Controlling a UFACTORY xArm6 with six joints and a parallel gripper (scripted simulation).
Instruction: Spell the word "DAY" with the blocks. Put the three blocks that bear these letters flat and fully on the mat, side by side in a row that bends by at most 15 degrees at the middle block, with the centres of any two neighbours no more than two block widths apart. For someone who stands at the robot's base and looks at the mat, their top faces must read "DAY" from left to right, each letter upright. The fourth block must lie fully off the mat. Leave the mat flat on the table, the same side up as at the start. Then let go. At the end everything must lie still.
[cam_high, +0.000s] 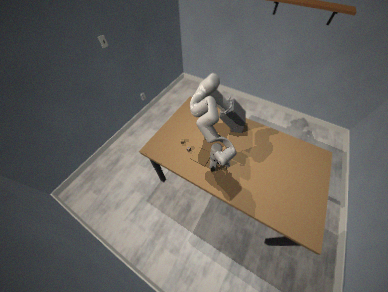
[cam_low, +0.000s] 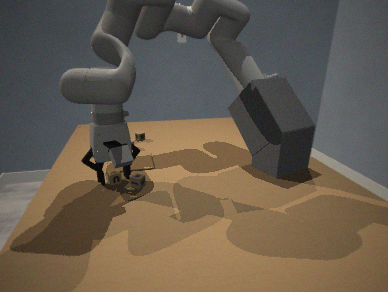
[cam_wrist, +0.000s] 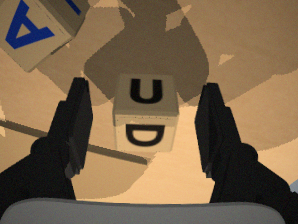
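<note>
Now: the thin tan mat 130 mm to the right of my hand, 50 mm behind it and 20 mm below it.
</note>
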